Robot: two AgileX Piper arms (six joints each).
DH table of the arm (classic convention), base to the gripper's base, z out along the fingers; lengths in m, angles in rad. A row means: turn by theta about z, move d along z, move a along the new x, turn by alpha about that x. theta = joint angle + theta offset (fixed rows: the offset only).
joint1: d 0.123, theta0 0, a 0, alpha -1.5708
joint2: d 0, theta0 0.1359, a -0.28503, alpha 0
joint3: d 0, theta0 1.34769, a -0.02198, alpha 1.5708
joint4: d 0.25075, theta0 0, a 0, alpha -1.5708
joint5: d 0, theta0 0, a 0, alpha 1.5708
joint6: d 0.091, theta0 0, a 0, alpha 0
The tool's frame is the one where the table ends.
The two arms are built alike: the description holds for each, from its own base.
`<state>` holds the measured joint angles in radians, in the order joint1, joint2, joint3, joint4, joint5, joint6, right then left.
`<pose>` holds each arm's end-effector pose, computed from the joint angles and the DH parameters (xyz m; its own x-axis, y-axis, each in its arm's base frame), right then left.
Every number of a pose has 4 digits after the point.
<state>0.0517 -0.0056 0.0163 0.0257 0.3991 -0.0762 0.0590 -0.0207 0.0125 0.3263 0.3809 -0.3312</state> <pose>0.0519 0.0036 0.1723 -0.3128 -0.0688 -0.9473 -0.0777 0.9959 -0.0466 0.0508 0.0139 0.1777 -0.2588 -0.0420 -0.9650 -0.1803 0.9836 0.0056</pose>
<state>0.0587 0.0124 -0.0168 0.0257 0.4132 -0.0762 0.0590 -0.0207 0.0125 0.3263 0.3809 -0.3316</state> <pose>0.0520 0.0040 0.1812 -0.3114 -0.0710 -0.9476 -0.0849 0.9953 -0.0467 0.0508 0.0139 0.1777 -0.2587 -0.0424 -0.9650 -0.1804 0.9836 0.0052</pose>
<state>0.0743 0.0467 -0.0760 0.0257 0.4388 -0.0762 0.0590 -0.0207 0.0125 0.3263 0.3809 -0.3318</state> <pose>0.0523 0.0049 0.1969 -0.3108 -0.0762 -0.9474 -0.1011 0.9938 -0.0467 0.0508 0.0139 0.1777 -0.2587 -0.0426 -0.9650 -0.1804 0.9836 0.0050</pose>
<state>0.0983 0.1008 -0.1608 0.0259 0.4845 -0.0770 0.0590 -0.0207 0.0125 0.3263 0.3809 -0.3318</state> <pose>0.0532 0.0064 0.2183 -0.3228 -0.0861 -0.9425 -0.1271 0.9908 -0.0470 0.0508 0.0139 0.1777 -0.2587 -0.0426 -0.9650 -0.1804 0.9836 0.0050</pose>
